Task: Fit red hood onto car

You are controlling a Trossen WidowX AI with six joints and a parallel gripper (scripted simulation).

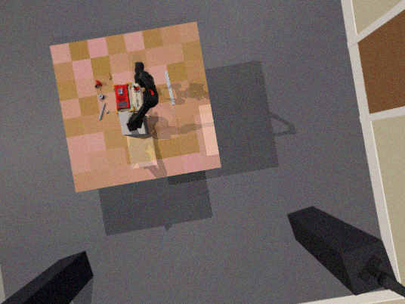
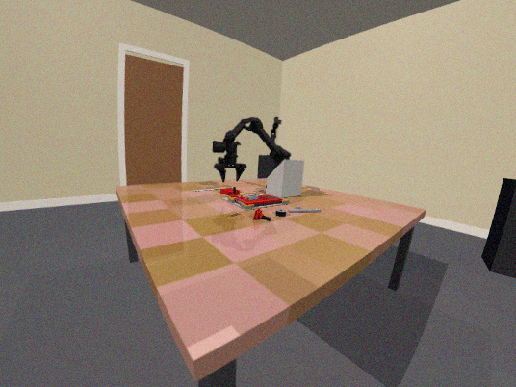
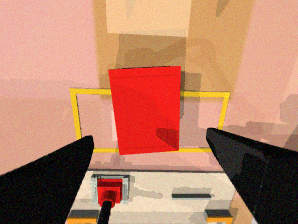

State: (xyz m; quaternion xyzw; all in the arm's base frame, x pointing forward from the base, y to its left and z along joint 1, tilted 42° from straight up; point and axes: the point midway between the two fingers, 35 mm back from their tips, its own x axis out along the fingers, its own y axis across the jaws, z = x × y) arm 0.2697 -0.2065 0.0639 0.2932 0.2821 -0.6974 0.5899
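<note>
Right now the red hood is 5 cm below my gripper tip. Also, from my gripper tip: grey rod (46 cm to the left, 6 cm below, 2 cm behind); black ring (42 cm to the left, 10 cm ahead, 6 cm below); long grey bar (17 cm to the right, 7 cm below, 2 cm behind).
</note>
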